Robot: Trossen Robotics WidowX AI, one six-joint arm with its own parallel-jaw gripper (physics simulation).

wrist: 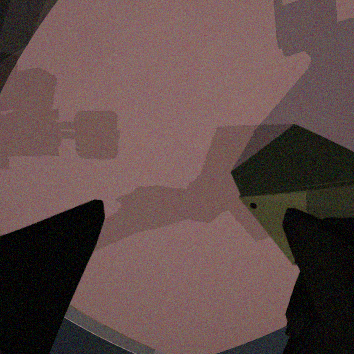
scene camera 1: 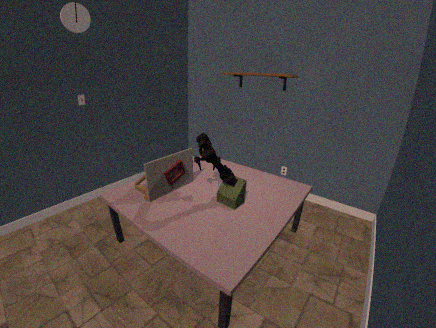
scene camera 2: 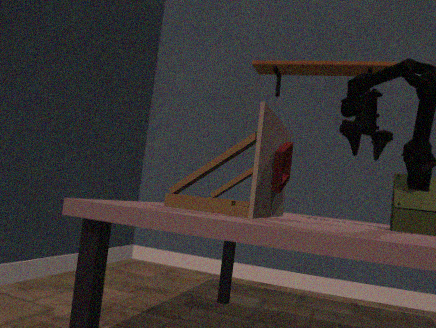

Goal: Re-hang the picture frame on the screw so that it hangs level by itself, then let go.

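Pixels of known places: gripper, fingertip midpoint: (wrist: 195, 213) (scene camera 1: 207, 170) (scene camera 2: 365, 158); arm's base, link origin: (scene camera 1: 232, 181) (scene camera 2: 418, 184).
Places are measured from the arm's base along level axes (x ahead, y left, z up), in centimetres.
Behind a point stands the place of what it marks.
A small red picture frame (scene camera 1: 175, 172) @(x 42.0, y 19.5, z -0.2 cm) (scene camera 2: 283, 167) @(x 42.4, y 13.6, z 0.7 cm) is against the front face of an upright grey board (scene camera 1: 156, 181) @(x 41.4, y 37.8, z -1.6 cm) (scene camera 2: 258, 165) @(x 40.7, y 45.9, z -2.2 cm). In scene camera 1 it looks tilted against the board's edges, its right end higher. The screw is too small or hidden to make out. My gripper (scene camera 1: 207, 168) @(x 16.9, y 9.2, z 6.2 cm) (scene camera 2: 366, 156) @(x 16.9, y 9.2, z 6.2 cm) (wrist: 195, 213) @(x 16.9, y 9.2, z 6.2 cm) is open and empty. It points down, above the table and apart from the picture frame, on the arm's side of the board. The picture frame does not show in the wrist view.
Wooden braces (scene camera 1: 141, 184) @(x 62.2, y 40.6, z -12.0 cm) (scene camera 2: 215, 162) @(x 54.1, y 43.2, z -2.1 cm) stand behind the board on the pink table (scene camera 1: 210, 240) @(x -19.5, y 42.6, z -15.9 cm) (scene camera 2: 125, 212) @(x 62.2, y 70.3, z -17.2 cm) (wrist: 165, 280) @(x -6.4, y 33.6, z -15.9 cm). The arm rises from a green block (scene camera 1: 231, 194) @(x -4.7, y 6.3, z -6.2 cm) (scene camera 2: 415, 217) @(x 0.7, y 8.5, z -11.0 cm) (wrist: 295, 160) @(x 7.5, y 1.0, z -7.6 cm). A wall shelf (scene camera 1: 260, 75) (scene camera 2: 320, 68) is in the background.
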